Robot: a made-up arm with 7 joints.
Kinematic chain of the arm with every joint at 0, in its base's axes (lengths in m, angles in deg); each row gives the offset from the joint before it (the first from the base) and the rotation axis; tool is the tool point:
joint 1: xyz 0 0 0.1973 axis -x
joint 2: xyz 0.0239 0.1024 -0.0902 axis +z
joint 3: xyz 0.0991 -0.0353 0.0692 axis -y
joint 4: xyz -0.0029 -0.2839 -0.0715 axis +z
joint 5: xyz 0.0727 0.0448 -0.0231 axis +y
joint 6: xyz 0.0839 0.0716 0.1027 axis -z
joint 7: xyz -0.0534 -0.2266 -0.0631 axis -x
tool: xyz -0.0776 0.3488 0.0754
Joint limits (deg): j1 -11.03..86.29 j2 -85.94..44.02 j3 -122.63..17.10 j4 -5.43..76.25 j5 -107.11..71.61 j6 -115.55..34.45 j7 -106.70..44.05
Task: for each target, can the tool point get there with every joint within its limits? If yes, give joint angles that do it. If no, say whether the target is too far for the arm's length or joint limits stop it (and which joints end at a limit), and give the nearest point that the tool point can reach.
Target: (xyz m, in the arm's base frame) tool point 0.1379 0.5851 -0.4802
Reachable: no: joint limits stop it (at a limit: joint 1, joint 2, joint 5, joint 6, joint 7) | nearest point 0.1725 0.4610 -0.3542 | short by 0.180 m
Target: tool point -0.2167 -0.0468 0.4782
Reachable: yes | joints 48.25 -45.99 -73.09 60.44 -49.66 -28.18 -26.29
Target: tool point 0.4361 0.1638 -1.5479
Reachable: no: too far | nearest point 0.3330 0.0704 -0.5530 | short by 1.005 m
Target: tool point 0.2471 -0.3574 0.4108
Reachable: yes | joints 76.91 -14.37 -82.93 2.95 35.07 -43.91 -50.60
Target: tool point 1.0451 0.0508 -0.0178
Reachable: no: joint limits stop it (at a limit: joint 3, joint 4, joint 7) | nearest point 0.9087 0.0479 -0.0054 | short by 0.137 m
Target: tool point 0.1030 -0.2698 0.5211
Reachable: yes | joints 45.08 0.87 -77.93 69.51 -85.78 -90.87 -32.39
